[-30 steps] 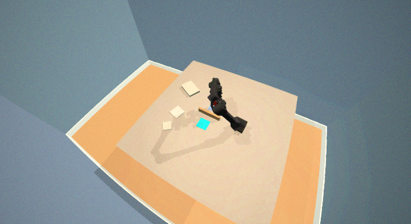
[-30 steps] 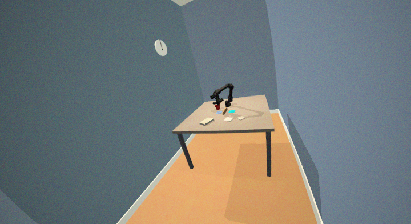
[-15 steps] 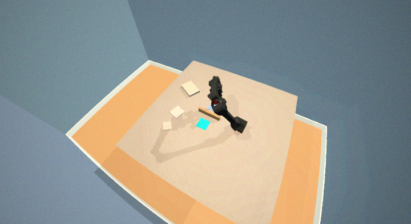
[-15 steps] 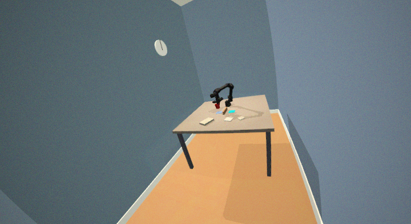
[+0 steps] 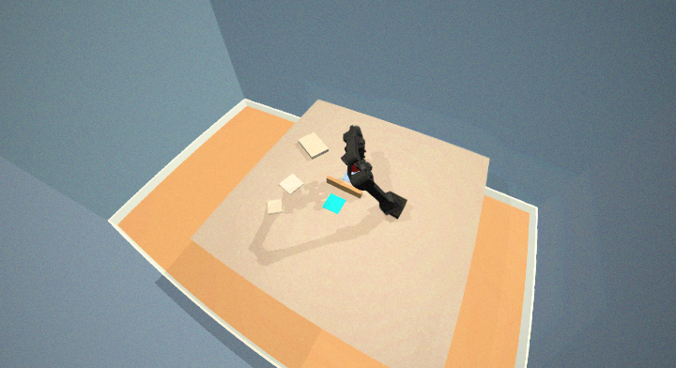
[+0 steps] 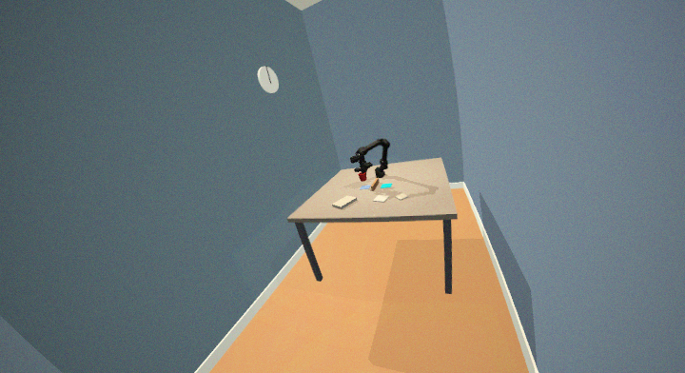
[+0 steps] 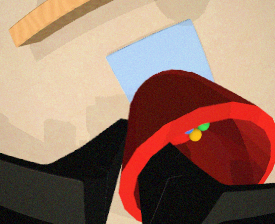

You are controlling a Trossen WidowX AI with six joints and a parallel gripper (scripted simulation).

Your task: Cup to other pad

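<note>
My gripper tip is now 20 mm short of the cyan pad, 200 mm to the right of it and 120 mm above it. Round my gripper tip: light blue pad (30 mm ahead, 10 mm to the right, 120 mm below); then cup (30 mm ahead, 20 mm to the right); then wooden bar (30 mm ahead, 90 mm to the left, 90 mm below).
</note>
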